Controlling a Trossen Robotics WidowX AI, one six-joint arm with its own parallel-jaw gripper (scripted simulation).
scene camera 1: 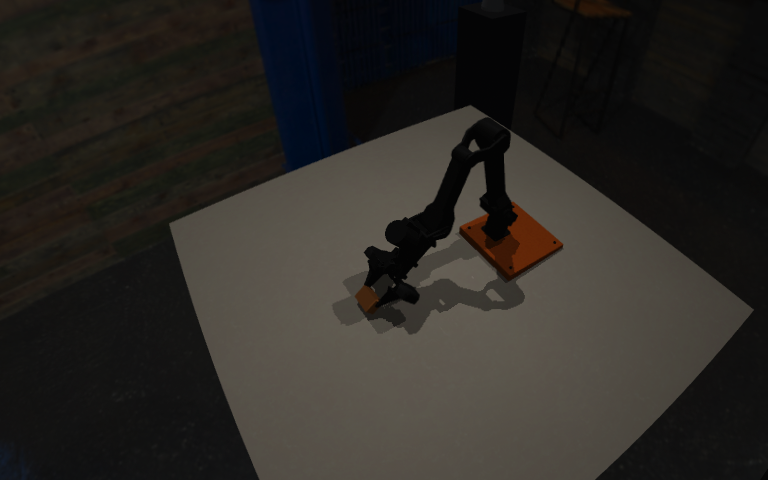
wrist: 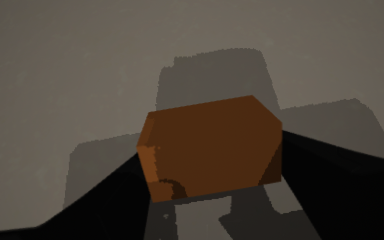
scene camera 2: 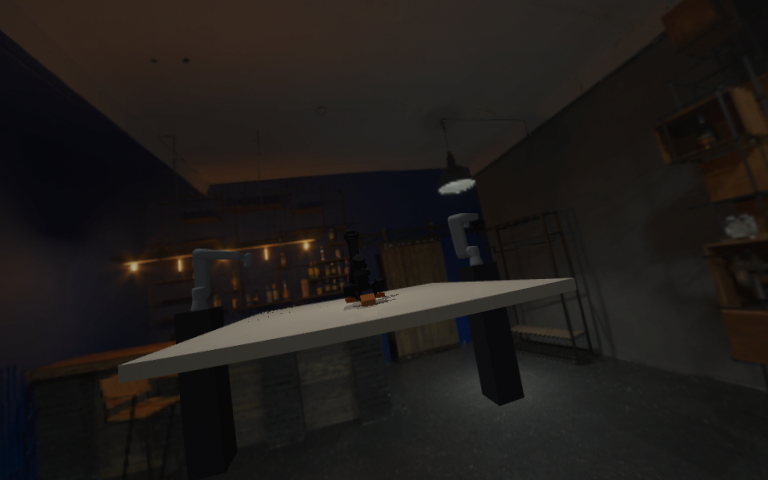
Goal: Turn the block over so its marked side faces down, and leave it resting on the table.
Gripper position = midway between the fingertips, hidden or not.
Note:
In view: my gripper (scene camera 1: 369, 298) and an orange block (wrist: 235, 143).
My gripper is seen too in the wrist view (wrist: 209, 148).

